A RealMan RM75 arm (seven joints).
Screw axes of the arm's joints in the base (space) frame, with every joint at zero. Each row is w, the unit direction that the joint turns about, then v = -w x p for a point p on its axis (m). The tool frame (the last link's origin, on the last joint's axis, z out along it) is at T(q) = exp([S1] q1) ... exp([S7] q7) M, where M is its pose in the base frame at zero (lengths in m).
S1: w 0 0 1 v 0 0 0
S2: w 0 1 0 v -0.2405 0 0
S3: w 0 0 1 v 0 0 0
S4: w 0 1 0 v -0.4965 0 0
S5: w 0 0 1 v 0 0 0
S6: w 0 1 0 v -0.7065 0 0
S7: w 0 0 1 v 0 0 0
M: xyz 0 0 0.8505 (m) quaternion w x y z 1 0 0 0
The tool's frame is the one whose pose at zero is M.
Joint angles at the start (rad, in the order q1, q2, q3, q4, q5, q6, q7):
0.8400, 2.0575, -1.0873, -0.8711, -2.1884, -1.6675, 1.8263
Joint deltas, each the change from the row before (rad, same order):
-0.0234, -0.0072, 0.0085, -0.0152, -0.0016, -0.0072, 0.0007
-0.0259, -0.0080, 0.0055, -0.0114, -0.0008, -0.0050, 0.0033
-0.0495, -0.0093, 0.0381, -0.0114, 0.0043, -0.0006, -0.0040
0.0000, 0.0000, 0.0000, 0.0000, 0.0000, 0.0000, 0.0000
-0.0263, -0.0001, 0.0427, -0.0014, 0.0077, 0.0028, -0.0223
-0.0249, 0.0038, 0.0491, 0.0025, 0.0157, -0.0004, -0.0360
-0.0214, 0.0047, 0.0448, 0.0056, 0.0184, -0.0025, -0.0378
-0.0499, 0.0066, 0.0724, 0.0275, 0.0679, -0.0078, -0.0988
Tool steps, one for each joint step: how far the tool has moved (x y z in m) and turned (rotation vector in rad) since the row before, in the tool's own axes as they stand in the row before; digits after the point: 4 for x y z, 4 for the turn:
0.0076, -0.0002, -0.0059, 0.0131, -0.0032, 0.0152
0.0092, -0.0001, -0.0054, 0.0123, -0.0013, 0.0221
0.0174, -0.0016, -0.0106, 0.0326, -0.0336, 0.0502
0.0000, 0.0000, 0.0000, 0.0000, 0.0000, 0.0000
0.0084, -0.0020, -0.0067, 0.0240, -0.0429, 0.0183
0.0072, -0.0010, -0.0060, 0.0192, -0.0556, 0.0080
0.0060, -0.0003, -0.0051, 0.0149, -0.0541, 0.0030
0.0135, 0.0024, -0.0093, 0.0214, -0.1232, -0.0098

